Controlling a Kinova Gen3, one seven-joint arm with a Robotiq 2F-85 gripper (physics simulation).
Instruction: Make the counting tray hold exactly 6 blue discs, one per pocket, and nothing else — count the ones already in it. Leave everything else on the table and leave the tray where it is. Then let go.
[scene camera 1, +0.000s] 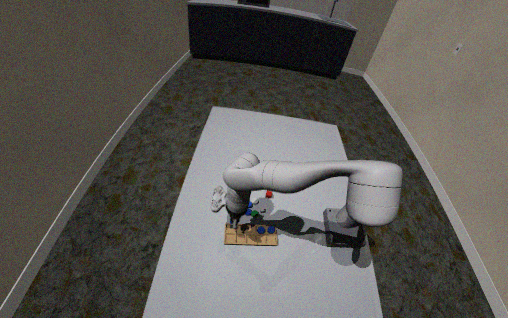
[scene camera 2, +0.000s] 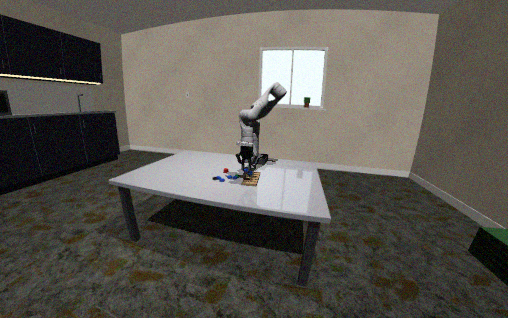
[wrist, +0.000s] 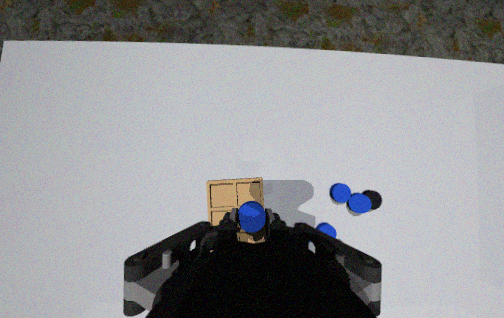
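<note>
A blue disc (wrist: 251, 215) is held by the gripper (wrist: 251, 216), clear of everything else. The scene also contains a wooden counting tray (scene camera 1: 246, 234) (wrist: 222, 195).
</note>
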